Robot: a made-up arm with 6 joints. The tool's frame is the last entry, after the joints.
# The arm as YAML. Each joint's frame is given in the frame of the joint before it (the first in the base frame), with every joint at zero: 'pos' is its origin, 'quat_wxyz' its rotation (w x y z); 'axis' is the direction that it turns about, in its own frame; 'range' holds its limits. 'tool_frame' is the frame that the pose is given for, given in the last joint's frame.
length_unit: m
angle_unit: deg
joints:
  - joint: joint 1
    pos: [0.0, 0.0, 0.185]
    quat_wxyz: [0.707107, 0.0, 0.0, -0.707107]
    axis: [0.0, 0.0, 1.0]
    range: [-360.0, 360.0]
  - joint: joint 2
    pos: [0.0, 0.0, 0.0]
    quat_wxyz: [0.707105, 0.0, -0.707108, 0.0]
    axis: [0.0, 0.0, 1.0]
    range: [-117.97, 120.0]
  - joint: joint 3
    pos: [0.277, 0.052, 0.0]
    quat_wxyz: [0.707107, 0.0, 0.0, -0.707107]
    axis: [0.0, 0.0, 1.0]
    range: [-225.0, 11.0]
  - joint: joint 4
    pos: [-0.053, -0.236, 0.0]
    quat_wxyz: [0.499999, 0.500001, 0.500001, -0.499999]
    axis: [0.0, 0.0, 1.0]
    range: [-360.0, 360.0]
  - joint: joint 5
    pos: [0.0, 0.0, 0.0]
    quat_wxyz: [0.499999, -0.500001, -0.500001, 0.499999]
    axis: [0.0, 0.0, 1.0]
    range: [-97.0, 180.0]
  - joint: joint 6
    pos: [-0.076, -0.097, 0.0]
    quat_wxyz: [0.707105, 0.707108, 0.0, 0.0]
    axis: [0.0, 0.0, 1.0]
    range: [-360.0, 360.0]
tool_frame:
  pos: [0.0, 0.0, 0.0]
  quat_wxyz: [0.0, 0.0, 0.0, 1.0]
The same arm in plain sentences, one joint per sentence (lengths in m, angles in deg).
The arm has six revolute joints in a row. What follows holds with every joint at zero, and every direction is one of the base frame's.
The first joint is mounted 0.185 m along +z from the base frame's origin and rotates about +z, from -360 to 360 deg.
The second joint is mounted at the same point as the first joint and rotates about +y, from -117.97 to 120 deg.
The third joint is mounted 0.052 m along +x and 0.277 m along +z from the second joint and rotates about +y, from -225 to 11 deg.
The fourth joint is mounted 0.053 m along +x and 0.236 m along -z from the third joint and rotates about -z, from -360 to 360 deg.
The fifth joint is mounted at the same point as the fourth joint and rotates about +y, from -97 to 180 deg.
The sixth joint is mounted 0.076 m along +x and 0.097 m along -z from the fifth joint and rotates about -z, from -360 to 360 deg.
The tool frame, which is the frame that the pose is given for, is mounted at the same point as the sixth joint; its axes are the base frame's turned by roll 180, pitch 0 and yaw 0 deg (as in URDF: about the fixed x, then y, then z).

